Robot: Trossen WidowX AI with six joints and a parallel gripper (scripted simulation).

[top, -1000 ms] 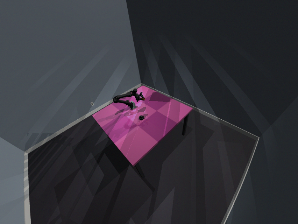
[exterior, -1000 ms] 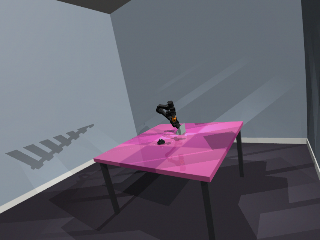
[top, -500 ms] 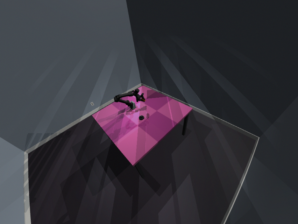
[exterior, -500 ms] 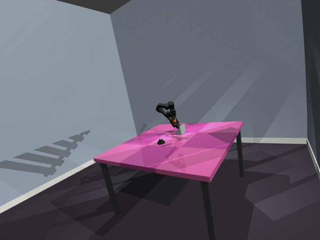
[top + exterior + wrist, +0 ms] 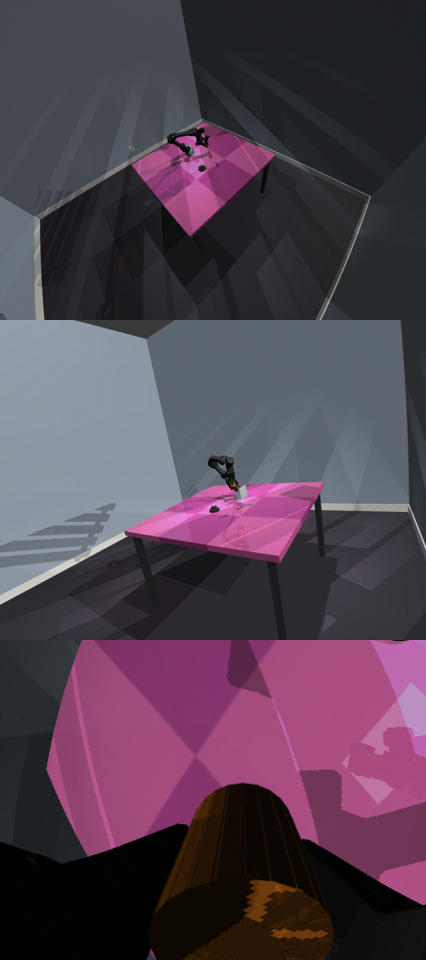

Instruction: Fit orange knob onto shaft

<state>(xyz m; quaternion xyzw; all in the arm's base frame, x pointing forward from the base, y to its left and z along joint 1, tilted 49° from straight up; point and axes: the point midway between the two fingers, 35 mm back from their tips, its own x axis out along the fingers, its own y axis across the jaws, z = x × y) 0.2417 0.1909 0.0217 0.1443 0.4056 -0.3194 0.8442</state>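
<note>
Right now the orange knob is 1 cm behind my gripper tip, 1 cm to the right of it and 3 cm above it. Also, from my gripper tip: round black pedestal: 8 cm ahead, 17 cm to the right, 16 cm below.
</note>
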